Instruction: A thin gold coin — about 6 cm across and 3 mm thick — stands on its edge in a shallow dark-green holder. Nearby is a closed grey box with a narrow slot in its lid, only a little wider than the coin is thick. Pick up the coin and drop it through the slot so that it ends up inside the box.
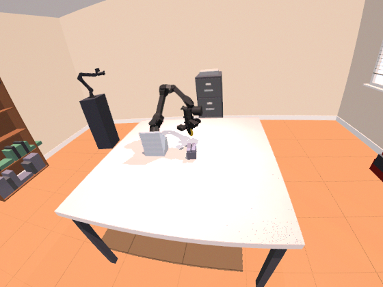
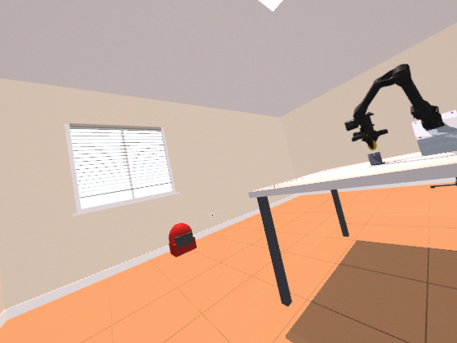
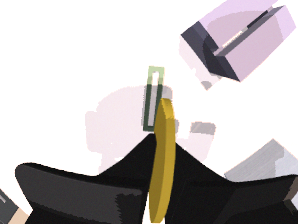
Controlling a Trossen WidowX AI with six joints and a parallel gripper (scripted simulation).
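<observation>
Now: gripper tip 2 cm below the gold coin.
</observation>
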